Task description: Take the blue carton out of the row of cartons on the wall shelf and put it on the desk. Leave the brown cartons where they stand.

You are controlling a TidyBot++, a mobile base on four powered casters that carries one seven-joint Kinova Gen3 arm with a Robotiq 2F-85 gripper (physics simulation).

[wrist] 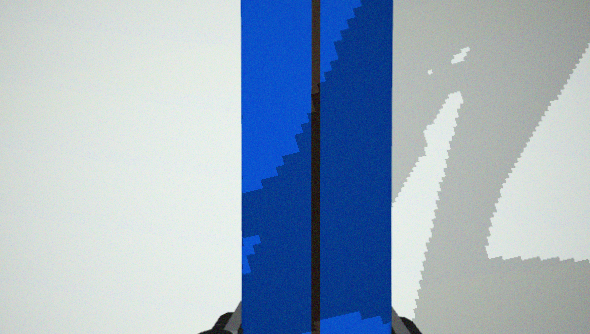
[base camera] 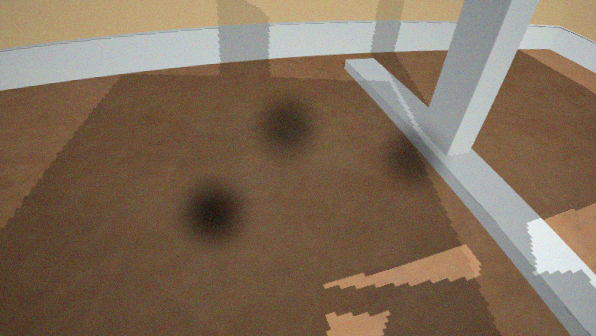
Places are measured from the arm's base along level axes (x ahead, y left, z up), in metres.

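Where they show: gripper, between the fingertips: (wrist: 314, 325).
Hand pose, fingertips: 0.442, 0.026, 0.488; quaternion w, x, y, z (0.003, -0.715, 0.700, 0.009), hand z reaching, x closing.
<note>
Things, the pixels of their top centre, and the offset from my fingertips, as dx, dy, dz. "spot": a spot on its surface instead. Level surfaces: height alone.
- blue carton, centre of its top: (wrist: 315, 112) +0.084, +0.002, +0.052
- desk, height of its surface: dz -0.165
- foot, a spot on its surface: (base camera: 477, 75) spot: +0.060, -0.303, -0.717
- brown floor, height of its surface: dz -0.885
The blue carton (wrist: 280, 75) fills the middle of the wrist view from top to bottom, with a thin dark brown stripe along its length and shadow over much of it. My gripper (wrist: 316, 325) is shut on it; parts of the dark fingers show on both sides of the carton at the bottom edge. Behind the carton is the smooth white top of the desk (wrist: 120, 150), with grey shadows on the right. How high the carton is above it I cannot tell. In the base view the desk's pale leg and foot (base camera: 477, 75) show at the right. The wall shelf and brown cartons do not show.
In the base view the desk's long foot bar (base camera: 500, 200) runs along the brown floor (base camera: 150, 280) from upper middle to lower right. A yellow wall (base camera: 125, 15) with a white skirting board (base camera: 165, 52) stands behind. Several dark blurred spots lie over the view.
</note>
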